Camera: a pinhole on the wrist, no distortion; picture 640 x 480 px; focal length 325.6 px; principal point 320.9 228.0 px. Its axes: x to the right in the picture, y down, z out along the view. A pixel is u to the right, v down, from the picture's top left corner.
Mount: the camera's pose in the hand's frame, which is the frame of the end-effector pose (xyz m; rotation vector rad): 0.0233 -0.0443 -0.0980 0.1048 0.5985 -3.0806
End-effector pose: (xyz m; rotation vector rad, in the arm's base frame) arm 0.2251 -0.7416 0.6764 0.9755 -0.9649 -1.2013
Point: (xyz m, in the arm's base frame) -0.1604 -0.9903 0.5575
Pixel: 182 243
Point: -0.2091 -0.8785 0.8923
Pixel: 243 15
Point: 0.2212 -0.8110 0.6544
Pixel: 129 31
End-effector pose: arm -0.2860 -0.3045 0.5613 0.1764 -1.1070 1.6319
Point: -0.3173 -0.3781 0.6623
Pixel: 297 78
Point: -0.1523 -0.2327 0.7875
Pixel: outside the picture
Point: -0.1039 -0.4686 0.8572
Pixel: 322 349
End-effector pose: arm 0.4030 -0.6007 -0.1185 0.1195 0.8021 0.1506
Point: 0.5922 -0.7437 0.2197
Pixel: 408 141
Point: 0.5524 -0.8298 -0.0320
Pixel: 324 291
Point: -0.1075 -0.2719 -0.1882
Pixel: behind the camera
